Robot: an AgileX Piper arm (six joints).
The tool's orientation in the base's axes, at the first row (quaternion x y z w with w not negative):
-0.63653, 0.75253, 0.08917, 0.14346
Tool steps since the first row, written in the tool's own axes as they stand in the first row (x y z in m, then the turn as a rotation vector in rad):
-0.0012, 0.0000, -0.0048, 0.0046, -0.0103, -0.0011
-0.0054, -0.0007, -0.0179, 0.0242, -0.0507, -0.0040
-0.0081, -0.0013, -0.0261, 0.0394, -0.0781, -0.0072
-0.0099, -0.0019, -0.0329, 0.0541, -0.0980, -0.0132
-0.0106, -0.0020, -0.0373, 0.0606, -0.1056, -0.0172
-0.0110, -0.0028, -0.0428, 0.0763, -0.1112, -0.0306
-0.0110, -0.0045, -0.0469, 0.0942, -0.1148, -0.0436
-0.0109, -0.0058, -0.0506, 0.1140, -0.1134, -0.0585
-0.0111, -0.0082, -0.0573, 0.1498, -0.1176, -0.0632
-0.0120, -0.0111, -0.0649, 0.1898, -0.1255, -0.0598
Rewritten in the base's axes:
-0.0003, -0.0004, 0.0049, 0.0093, -0.0064, 0.0000
-0.0003, -0.0008, 0.0187, 0.0459, -0.0326, -0.0017
-0.0002, -0.0009, 0.0273, 0.0702, -0.0526, -0.0024
0.0000, -0.0015, 0.0344, 0.0870, -0.0717, -0.0006
-0.0003, -0.0023, 0.0388, 0.0931, -0.0803, 0.0014
0.0000, -0.0038, 0.0441, 0.0949, -0.1002, 0.0091
0.0013, -0.0054, 0.0481, 0.0945, -0.1216, 0.0156
0.0021, -0.0069, 0.0516, 0.0886, -0.1445, 0.0231
0.0038, -0.0092, 0.0581, 0.0870, -0.1801, 0.0159
0.0061, -0.0113, 0.0657, 0.0891, -0.2177, -0.0001

